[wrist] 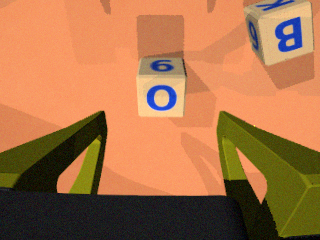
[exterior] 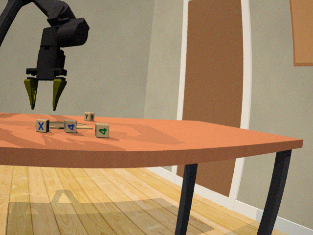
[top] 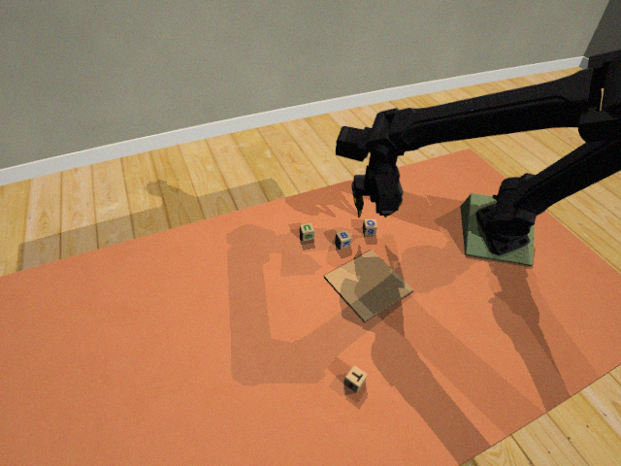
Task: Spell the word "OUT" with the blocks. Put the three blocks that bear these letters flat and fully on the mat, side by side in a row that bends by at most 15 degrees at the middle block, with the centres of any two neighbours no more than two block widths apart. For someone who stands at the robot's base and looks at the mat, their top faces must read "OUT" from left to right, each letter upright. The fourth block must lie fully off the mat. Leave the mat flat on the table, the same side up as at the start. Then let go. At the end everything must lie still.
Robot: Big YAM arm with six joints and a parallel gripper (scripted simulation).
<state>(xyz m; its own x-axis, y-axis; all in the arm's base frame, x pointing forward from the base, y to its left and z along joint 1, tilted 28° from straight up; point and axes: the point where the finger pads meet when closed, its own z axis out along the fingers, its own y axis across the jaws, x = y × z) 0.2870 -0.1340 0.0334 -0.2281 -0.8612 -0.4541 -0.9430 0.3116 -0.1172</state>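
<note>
My gripper is now 50 mm above the O block. Also, from my hand: tan mat: 150 mm to the left, 60 mm below, 60 mm ahead; then wooden block: 80 mm ahead, 50 mm below, 20 mm to the left.
</note>
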